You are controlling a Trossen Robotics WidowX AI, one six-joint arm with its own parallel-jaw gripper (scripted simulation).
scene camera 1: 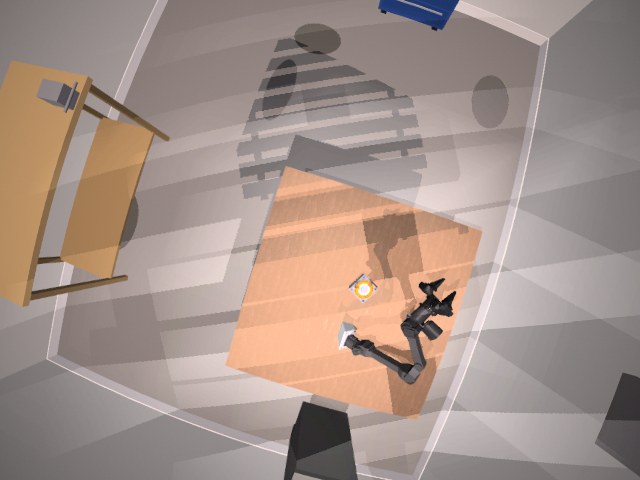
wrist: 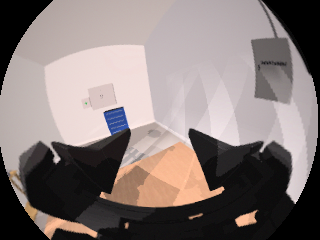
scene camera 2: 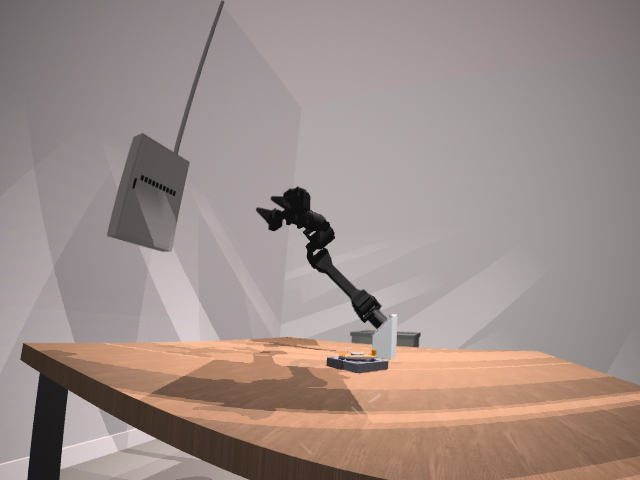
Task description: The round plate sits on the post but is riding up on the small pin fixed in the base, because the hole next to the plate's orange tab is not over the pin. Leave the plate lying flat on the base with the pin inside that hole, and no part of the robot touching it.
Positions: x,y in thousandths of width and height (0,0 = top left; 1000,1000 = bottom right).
My gripper shows in scene camera 1 (704,593), in the wrist view (502,548) and in scene camera 2 (412,424).
